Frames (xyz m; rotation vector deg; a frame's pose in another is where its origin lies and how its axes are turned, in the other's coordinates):
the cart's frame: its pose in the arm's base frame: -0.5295 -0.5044 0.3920 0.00 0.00 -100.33
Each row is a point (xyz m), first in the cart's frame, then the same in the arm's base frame.
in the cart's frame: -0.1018 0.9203 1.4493
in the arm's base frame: 0.3941 -0.5693 1.8413
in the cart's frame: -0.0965 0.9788 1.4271
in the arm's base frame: 0.4507 -0.5850 1.8191
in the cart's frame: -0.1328 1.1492 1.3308
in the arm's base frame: 0.6249 -0.5798 1.7228
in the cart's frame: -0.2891 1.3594 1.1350
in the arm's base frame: 0.8597 -0.4637 1.5270
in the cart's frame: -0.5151 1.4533 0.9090
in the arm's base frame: 0.9926 -0.2583 1.3010
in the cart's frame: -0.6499 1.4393 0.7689
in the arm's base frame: 1.0030 -0.1231 1.1609
